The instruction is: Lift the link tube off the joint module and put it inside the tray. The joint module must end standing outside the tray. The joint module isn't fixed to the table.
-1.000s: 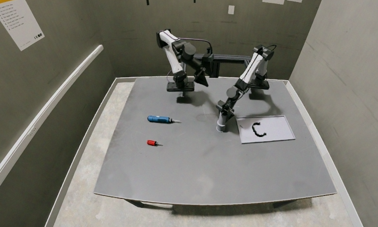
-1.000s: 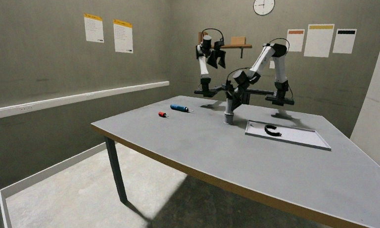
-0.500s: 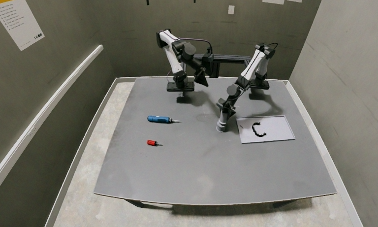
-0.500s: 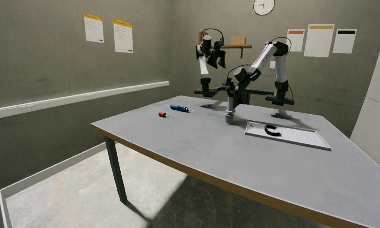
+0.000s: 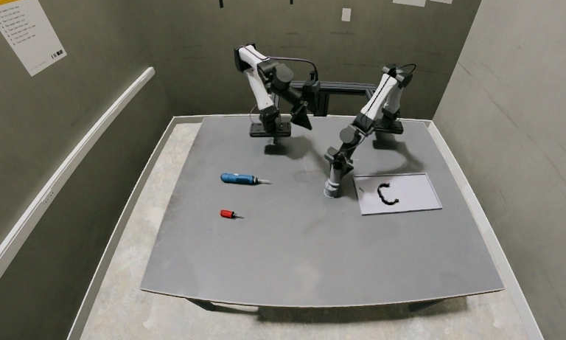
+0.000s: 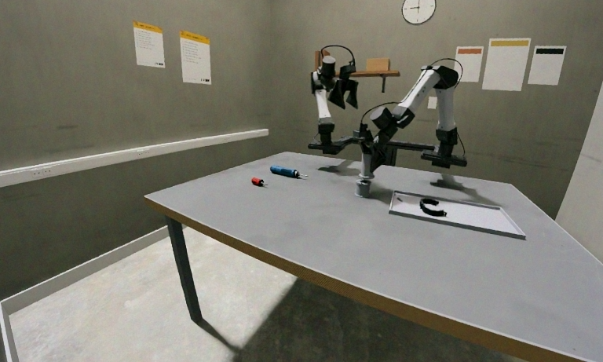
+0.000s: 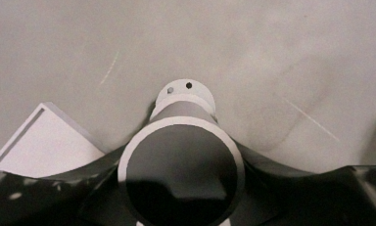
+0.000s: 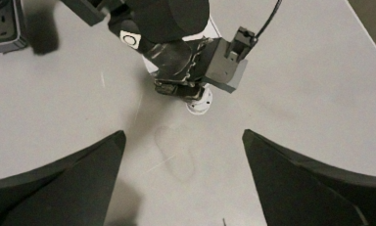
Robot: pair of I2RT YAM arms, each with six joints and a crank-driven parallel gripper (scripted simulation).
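Observation:
Right now my left hand is 10 mm short of the grey joint module, 10 mm to the left of it and 80 mm above it. Round my left hand: white tray: 50 mm ahead, 320 mm to the left, 110 mm below; then red screwdriver: 110 mm ahead, 470 mm to the right, 100 mm below; then link tube: 10 mm ahead, 20 mm above.

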